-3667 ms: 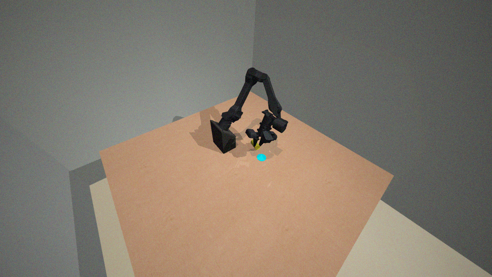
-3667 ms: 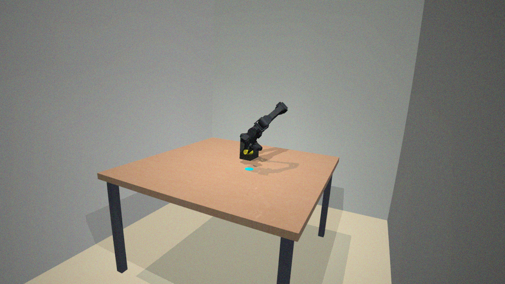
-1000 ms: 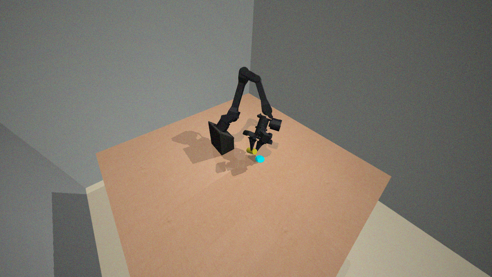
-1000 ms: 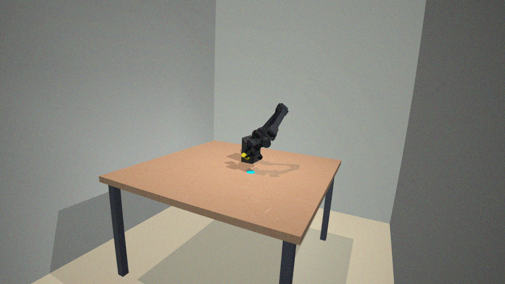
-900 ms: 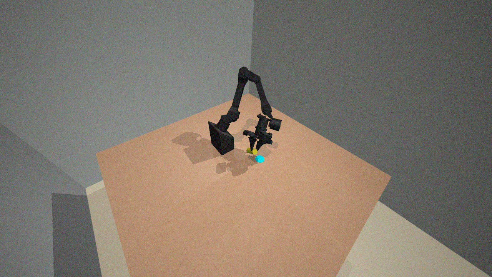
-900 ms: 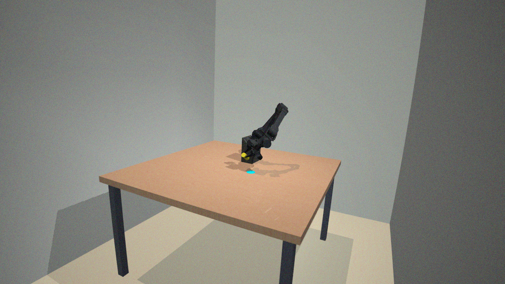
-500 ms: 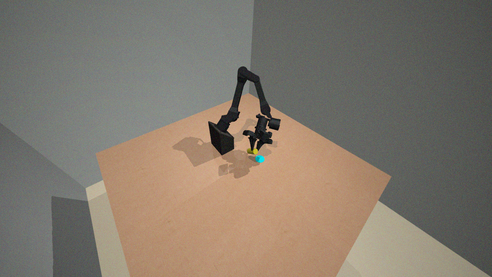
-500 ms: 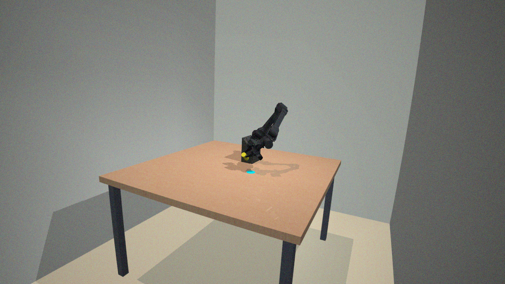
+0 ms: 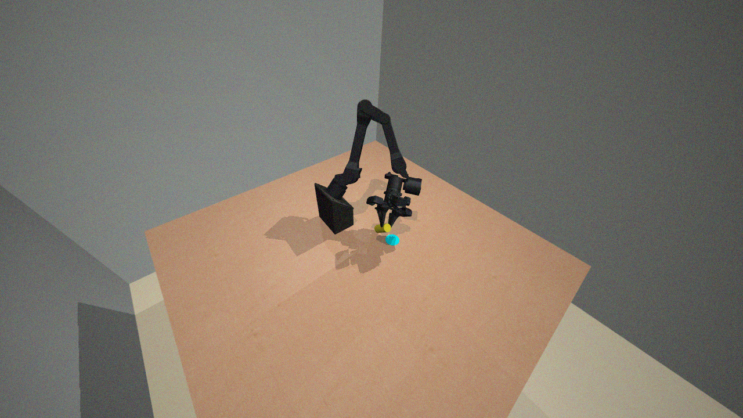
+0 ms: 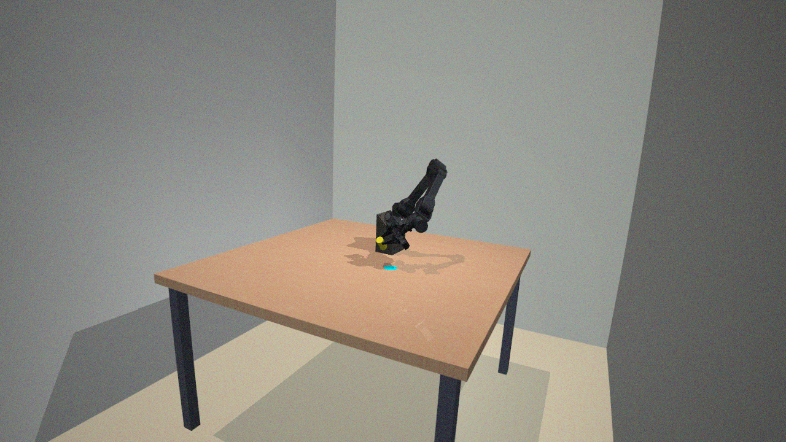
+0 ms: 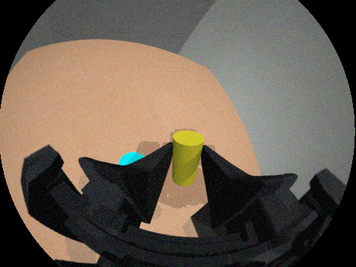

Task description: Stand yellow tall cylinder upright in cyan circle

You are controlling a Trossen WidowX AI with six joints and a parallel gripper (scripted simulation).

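Now: gripper tip 110 mm above the cyan circle and 50 mm to the right of it. The rest, counted from my gripper tip: yellow tall cylinder 10 mm below, 10 mm behind.
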